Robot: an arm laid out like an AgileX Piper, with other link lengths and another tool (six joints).
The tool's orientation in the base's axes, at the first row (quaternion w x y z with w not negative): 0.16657, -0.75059, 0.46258, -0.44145
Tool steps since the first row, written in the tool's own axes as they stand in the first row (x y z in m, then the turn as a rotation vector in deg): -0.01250, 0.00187, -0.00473, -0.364, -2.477, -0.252; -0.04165, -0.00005, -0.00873, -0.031, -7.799, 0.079; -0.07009, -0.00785, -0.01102, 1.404, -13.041, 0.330; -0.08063, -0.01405, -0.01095, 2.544, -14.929, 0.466; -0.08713, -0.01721, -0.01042, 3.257, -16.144, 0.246; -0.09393, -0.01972, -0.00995, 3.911, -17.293, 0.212; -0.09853, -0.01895, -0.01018, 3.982, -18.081, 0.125
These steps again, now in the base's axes. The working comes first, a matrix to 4 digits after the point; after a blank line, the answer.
The tool's axes in the first row as the columns of a matrix, in the base's axes (used below as rounded here):
0.1823, -0.5474, 0.8168
-0.8415, -0.5165, -0.1584
0.5086, -0.6585, -0.5547

-0.00717, 0.01030, -0.00497, 1.084, 1.626, 1.586; -0.01470, 0.03646, -0.01631, 4.328, 4.042, 5.076; -0.01748, 0.06478, -0.02437, 7.664, 5.502, 9.119; -0.01595, 0.07684, -0.02568, 9.017, 5.496, 10.866; -0.01497, 0.08386, -0.02720, 9.632, 5.559, 12.151; -0.01446, 0.09080, -0.02927, 10.352, 5.607, 13.259; -0.01590, 0.09431, -0.03199, 10.726, 5.968, 13.862
